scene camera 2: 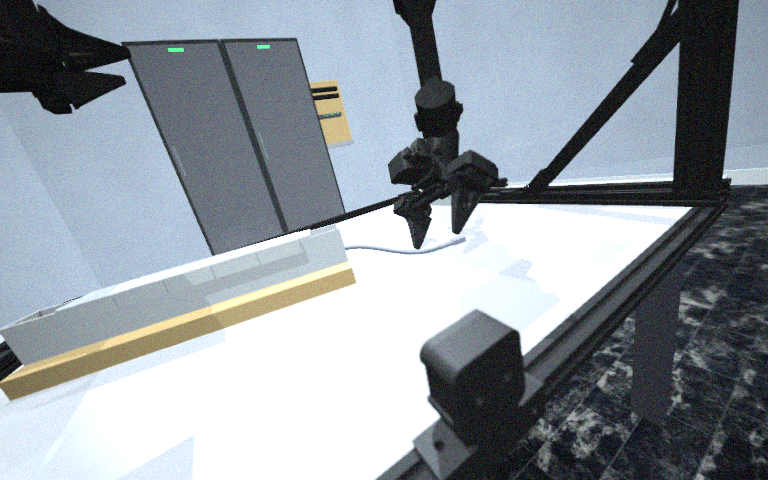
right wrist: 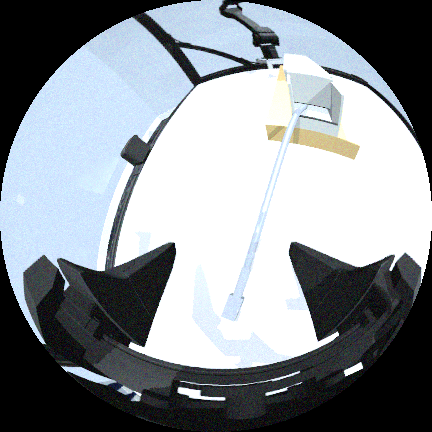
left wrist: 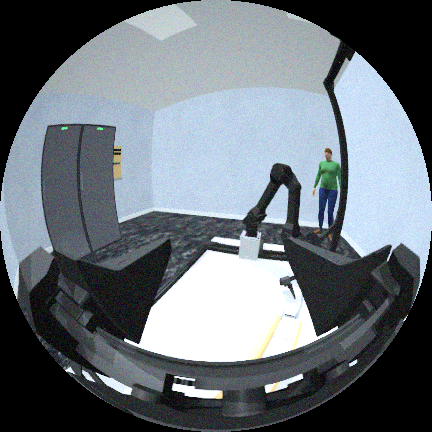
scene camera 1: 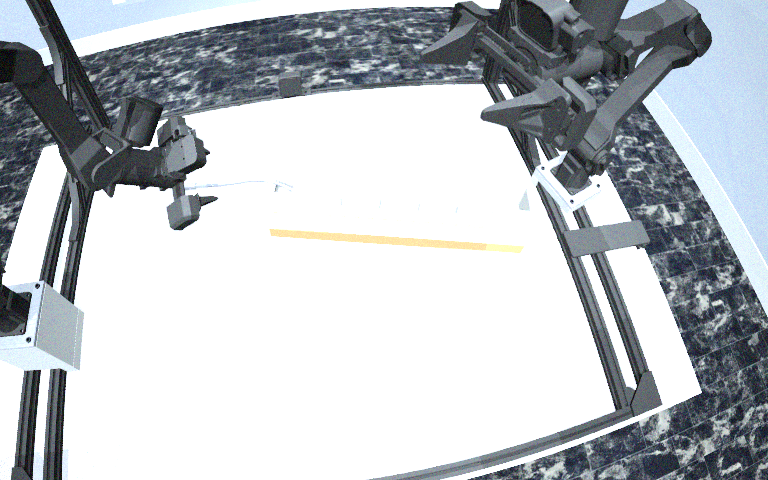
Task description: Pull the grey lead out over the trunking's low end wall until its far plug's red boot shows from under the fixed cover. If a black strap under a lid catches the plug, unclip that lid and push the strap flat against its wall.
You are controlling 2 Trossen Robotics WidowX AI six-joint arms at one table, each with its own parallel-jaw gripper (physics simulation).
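Frame: origin at the left arm's base, x back, y up, z left, level; centimetres.
Seen in the pictures: left gripper, fingertip midpoint: [scene camera 2: 127, 67] [left wrist: 229, 244] [scene camera 1: 449, 84]; right gripper, fingertip midpoint: [scene camera 2: 434, 242] [right wrist: 234, 248] [scene camera 1: 212, 175]; left arm's base, origin of the base link: [right wrist: 271, 57] [scene camera 1: 571, 177]; right arm's base, origin of the base link: [left wrist: 250, 234] [scene camera 1: 11, 315].
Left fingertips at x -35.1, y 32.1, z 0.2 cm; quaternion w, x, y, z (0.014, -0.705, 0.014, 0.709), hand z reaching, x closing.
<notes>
Pixels of each thing's top centre, then the offset from my left fingertips to it. "*": a spot on its surface instead.
- grey lead, surface spot: [right wrist: 269, 192] [scene camera 2: 402, 250] [scene camera 1: 235, 182] * dz -28.2, dx -17.0, dy -34.4 cm
- pale trunking, middle of its top: [scene camera 1: 403, 186] [scene camera 2: 191, 266] [right wrist: 298, 58] [left wrist: 269, 367] dz -9.8, dx +4.4, dy -28.5 cm
The grey lead [scene camera 1: 243, 182] [scene camera 2: 407, 252] [right wrist: 269, 192] runs out over the low end wall of the pale trunking [scene camera 2: 50, 339] [right wrist: 315, 126] and lies in a gentle curve on the table. Its near plug [scene camera 2: 461, 240] [right wrist: 232, 306] lies at the free end. My right gripper [scene camera 1: 212, 175] [scene camera 2: 437, 240] [right wrist: 234, 248] is open above the lead, with the plug end showing between its fingers in the right wrist view. My left gripper [scene camera 1: 451, 87] [scene camera 2: 126, 66] [left wrist: 229, 244] is open and empty, high beyond the trunking's other end. No red boot or black strap shows; the trunking's inside is mostly hidden or washed out.
A wooden strip [scene camera 1: 396, 240] [scene camera 2: 169, 333] runs along the trunking's side. Dark frame rails [scene camera 1: 594, 316] [scene camera 2: 617, 311] border the table. A black camera block [scene camera 2: 472, 373] stands on the near rail. Grey cabinets [scene camera 2: 226, 141] [left wrist: 80, 185] and a person in green [left wrist: 328, 175] are farther off.
</notes>
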